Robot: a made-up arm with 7 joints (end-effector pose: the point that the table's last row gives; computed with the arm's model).
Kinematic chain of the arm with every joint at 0, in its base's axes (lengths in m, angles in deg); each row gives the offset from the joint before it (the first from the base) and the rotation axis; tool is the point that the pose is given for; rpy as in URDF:
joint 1: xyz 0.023 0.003 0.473 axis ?
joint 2: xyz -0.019 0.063 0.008 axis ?
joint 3: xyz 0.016 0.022 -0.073 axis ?
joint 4: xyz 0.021 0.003 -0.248 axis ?
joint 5: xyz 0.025 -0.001 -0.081 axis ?
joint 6: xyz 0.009 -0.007 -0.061 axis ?
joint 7: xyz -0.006 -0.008 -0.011 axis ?
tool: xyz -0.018 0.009 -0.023 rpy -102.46 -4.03 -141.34
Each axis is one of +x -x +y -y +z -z.
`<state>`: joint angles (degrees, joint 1 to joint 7).
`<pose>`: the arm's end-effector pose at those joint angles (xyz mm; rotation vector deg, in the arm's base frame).
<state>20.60 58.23 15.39 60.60 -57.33 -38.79 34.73</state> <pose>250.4 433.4 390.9 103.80 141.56 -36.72</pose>
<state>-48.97 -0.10 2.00 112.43 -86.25 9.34 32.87</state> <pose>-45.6 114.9 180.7 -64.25 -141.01 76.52</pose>
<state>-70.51 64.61 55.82 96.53 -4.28 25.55 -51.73</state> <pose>79.3 407.9 406.9 55.79 110.23 29.15</pose>
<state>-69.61 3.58 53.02 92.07 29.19 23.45 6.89</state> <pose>-206.5 243.6 256.0 -48.66 95.15 -43.78</pose>
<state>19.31 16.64 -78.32 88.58 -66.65 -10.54 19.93</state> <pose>176.7 -11.6 160.3 -148.81 -34.41 53.49</pose>
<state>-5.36 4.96 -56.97 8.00 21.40 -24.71 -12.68</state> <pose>14.0 71.6 -18.0 12.95 117.51 -106.58</pose>
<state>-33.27 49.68 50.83 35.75 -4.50 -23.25 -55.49</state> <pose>-14.1 491.5 283.9 17.45 95.02 38.30</pose>
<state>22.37 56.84 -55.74 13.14 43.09 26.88 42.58</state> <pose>149.9 428.4 197.6 -48.59 118.03 -86.79</pose>
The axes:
joint 1: -y
joint 2: +x
joint 3: +z
joint 4: -y
joint 5: +z
joint 6: +y
joint 7: -x

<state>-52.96 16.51 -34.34 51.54 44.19 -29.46 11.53</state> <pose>-210.6 99.5 107.2 -42.66 81.11 -112.71</pose>
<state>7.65 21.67 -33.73 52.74 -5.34 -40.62 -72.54</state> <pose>215.0 158.7 106.9 36.42 51.17 -34.66</pose>
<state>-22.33 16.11 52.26 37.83 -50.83 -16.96 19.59</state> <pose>-46.3 320.2 73.6 -4.52 132.53 -78.88</pose>
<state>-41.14 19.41 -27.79 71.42 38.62 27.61 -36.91</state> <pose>-107.2 128.9 110.7 -46.92 134.15 -77.00</pose>
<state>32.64 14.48 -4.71 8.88 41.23 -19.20 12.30</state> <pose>341.2 197.9 116.8 -11.38 50.79 -78.29</pose>
